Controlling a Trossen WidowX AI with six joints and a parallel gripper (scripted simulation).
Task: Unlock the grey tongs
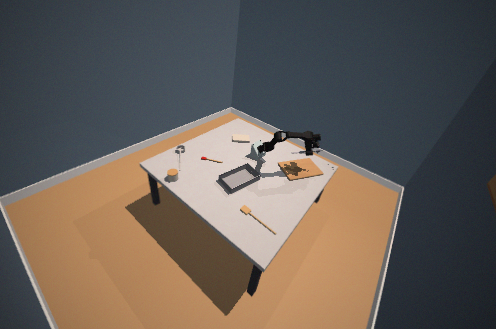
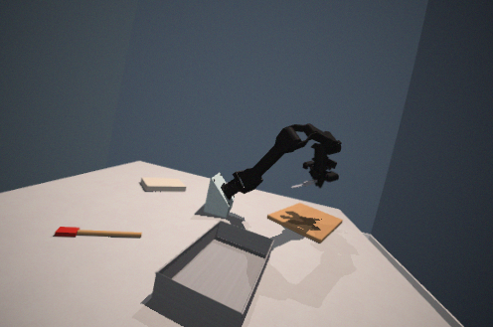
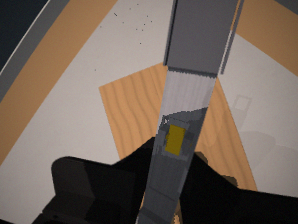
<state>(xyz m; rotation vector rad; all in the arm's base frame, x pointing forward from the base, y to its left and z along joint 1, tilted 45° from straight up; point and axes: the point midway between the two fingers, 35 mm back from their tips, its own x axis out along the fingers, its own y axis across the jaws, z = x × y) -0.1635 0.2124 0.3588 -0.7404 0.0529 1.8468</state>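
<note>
Right now my gripper tip is 10 mm to the right of the yellow lock piece and 40 mm below it. Also, from my gripper tip: wooden board (40 mm ahead, 20 mm to the right, 150 mm below); then roasting tin (560 mm ahead, 330 mm to the right, 130 mm below); then cream block (80 mm ahead, 720 mm to the right, 150 mm below).
</note>
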